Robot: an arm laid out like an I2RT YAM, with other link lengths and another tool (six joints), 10 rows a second.
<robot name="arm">
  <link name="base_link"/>
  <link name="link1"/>
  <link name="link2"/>
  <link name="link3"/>
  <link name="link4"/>
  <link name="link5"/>
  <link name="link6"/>
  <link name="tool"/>
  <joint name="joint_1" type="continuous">
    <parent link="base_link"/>
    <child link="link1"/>
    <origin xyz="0 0 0.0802" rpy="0 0 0"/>
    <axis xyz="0 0 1"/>
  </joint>
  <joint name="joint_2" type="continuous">
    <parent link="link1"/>
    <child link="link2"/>
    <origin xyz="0.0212 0.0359 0.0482" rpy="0 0 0"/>
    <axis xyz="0 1 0"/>
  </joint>
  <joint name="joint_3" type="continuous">
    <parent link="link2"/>
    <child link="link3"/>
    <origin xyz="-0.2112 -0.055 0" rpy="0 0 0"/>
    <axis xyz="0 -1 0"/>
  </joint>
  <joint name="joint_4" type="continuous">
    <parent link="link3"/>
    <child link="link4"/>
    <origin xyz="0.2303 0.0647 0.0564" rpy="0 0 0"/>
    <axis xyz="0 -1 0"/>
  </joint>
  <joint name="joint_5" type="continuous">
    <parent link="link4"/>
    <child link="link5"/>
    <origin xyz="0.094 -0.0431 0.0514" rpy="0 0 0"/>
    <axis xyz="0 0 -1"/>
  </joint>
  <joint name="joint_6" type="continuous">
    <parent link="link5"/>
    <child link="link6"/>
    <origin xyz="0.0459 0 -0.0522" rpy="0 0 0"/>
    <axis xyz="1 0 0"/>
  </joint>
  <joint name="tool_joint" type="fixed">
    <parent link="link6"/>
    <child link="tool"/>
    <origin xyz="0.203 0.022 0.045" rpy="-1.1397 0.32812 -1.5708"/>
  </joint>
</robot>
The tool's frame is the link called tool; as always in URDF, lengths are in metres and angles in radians. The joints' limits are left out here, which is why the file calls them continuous.
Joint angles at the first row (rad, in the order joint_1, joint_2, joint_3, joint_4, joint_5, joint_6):
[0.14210 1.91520 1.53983 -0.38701 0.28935 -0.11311]
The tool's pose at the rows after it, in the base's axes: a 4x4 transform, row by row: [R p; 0 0 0 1], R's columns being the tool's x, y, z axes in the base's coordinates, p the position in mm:
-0.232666 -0.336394 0.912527 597.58; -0.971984 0.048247 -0.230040 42.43; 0.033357 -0.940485 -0.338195 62.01; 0 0 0 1
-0.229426 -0.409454 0.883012 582.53; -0.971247 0.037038 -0.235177 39.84; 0.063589 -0.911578 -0.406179 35.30; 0 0 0 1
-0.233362 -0.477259 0.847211 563.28; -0.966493 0.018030 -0.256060 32.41; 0.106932 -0.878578 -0.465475 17.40; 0 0 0 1
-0.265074 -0.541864 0.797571 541.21; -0.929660 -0.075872 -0.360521 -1.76; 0.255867 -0.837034 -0.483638 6.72; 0 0 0 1
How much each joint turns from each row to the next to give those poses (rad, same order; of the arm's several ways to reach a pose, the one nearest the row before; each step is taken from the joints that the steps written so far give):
[0.00304 0.04461 -0.00004 -0.01257 0.00114 0.03586]
[-0.00036 0.02061 0.00000 -0.05912 0.00077 -0.00037]
[-0.00001 0.00041 0.00007 -0.07862 0.01869 -0.00040]
[0.00000 0.00000 -0.00003 -0.08276 0.13161 -0.02708]

